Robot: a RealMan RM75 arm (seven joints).
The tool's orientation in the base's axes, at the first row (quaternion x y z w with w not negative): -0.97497, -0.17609, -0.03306, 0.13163
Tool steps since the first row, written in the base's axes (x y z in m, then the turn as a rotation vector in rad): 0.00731, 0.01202, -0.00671, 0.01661, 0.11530, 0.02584; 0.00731, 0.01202, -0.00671, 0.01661, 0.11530, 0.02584; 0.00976, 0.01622, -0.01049, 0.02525, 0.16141, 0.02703; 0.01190, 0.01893, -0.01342, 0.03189, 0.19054, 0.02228; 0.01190, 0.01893, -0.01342, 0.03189, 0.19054, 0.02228; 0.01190, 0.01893, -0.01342, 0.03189, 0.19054, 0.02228; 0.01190, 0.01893, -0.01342, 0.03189, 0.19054, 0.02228; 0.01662, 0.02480, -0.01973, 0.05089, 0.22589, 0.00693; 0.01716, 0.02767, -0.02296, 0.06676, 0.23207, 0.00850
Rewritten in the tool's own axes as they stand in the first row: 0.01012, -0.00664, 0.00982, 0.05699, -0.10464, 0.00635; 0.01012, -0.00664, 0.00982, 0.05699, -0.10464, 0.00635; 0.01340, -0.00865, 0.01463, 0.08064, -0.14354, 0.01773; 0.01598, -0.00962, 0.01822, 0.09608, -0.16635, 0.03024; 0.01598, -0.00962, 0.01822, 0.09608, -0.16635, 0.03024; 0.01598, -0.00962, 0.01822, 0.09608, -0.16635, 0.03024; 0.01598, -0.00962, 0.01822, 0.09608, -0.16635, 0.03024; 0.02167, -0.01172, 0.02596, 0.12399, -0.18783, 0.05486; 0.02277, -0.01333, 0.02985, 0.14108, -0.18821, 0.05529
